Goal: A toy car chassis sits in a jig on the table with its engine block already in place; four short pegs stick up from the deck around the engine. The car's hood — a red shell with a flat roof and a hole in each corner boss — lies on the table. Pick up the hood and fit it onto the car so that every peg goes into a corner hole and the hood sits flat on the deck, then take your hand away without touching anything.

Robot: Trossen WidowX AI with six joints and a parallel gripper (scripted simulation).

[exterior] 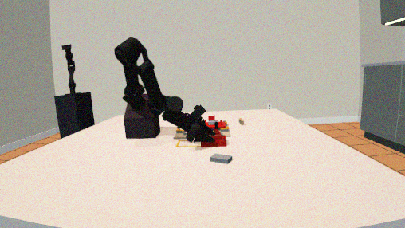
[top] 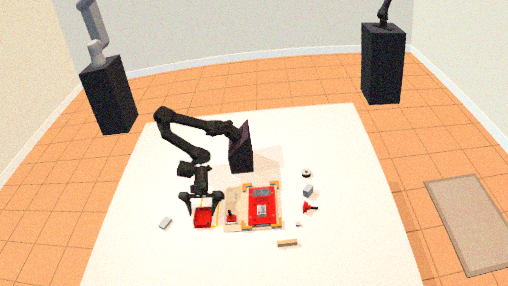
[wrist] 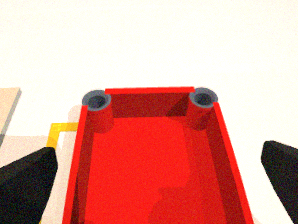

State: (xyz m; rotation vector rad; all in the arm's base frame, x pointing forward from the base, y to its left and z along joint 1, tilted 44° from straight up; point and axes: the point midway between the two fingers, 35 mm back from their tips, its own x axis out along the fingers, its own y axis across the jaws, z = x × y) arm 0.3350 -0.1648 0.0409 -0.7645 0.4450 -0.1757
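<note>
The red hood is 20 mm below my gripper tip and 10 mm behind it. From my gripper tip the other things lie so: orange-cornered jig 220 mm to the left, 60 mm behind, 20 mm below; grey engine block 250 mm to the left, 10 mm behind; wooden block 340 mm to the left, 140 mm ahead, 10 mm below.
</note>
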